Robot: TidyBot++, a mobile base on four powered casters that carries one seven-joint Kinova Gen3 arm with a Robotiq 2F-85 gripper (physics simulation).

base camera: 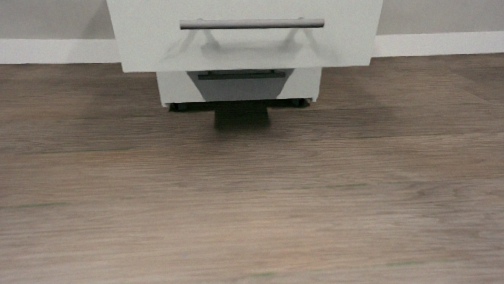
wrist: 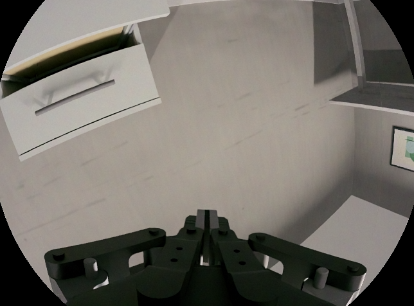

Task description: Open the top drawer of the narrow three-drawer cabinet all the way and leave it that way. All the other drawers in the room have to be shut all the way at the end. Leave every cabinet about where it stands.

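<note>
In the base camera view a white cabinet (base camera: 240, 91) stands against the wall on casters. A drawer front (base camera: 250, 50) with a grey bar handle (base camera: 252, 23) juts out above its shaded bottom drawer, which has a dark handle (base camera: 241, 76). The cabinet's upper part is cut off. In the wrist view, a white drawer (wrist: 95, 112) with a bar handle (wrist: 75, 97) stands partly out at the upper left, showing a tan inside below a white top (wrist: 100, 20). I cannot tell whether this is the same cabinet. My gripper (wrist: 206, 222) is shut and empty, apart from that drawer.
A plain white surface (wrist: 357, 245) is at the lower right of the wrist view. A framed picture (wrist: 404, 149) hangs at the right, and a pale-edged structure (wrist: 358, 50) stands at the upper right. The wall's white baseboard (base camera: 440, 44) runs behind the cabinet.
</note>
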